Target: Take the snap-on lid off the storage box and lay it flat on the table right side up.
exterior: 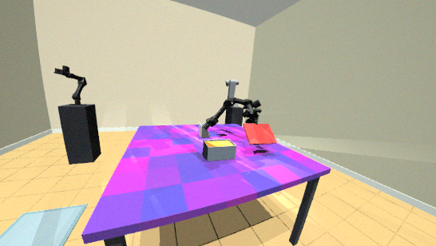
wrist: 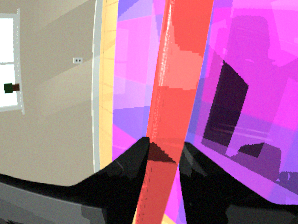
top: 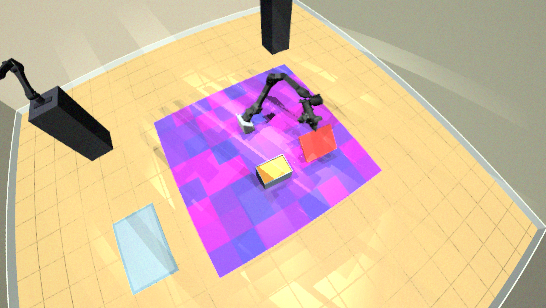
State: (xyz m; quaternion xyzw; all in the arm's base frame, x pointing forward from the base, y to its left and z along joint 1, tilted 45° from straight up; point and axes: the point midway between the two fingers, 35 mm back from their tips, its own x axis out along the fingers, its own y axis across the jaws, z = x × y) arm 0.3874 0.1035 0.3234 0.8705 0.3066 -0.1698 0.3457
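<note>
My gripper tip is now 60 mm short of the red lid, 10 mm to the left of it and 50 mm above it. The rest, counted from my gripper tip: grey storage box: 40 mm ahead, 340 mm to the right, 160 mm below.
</note>
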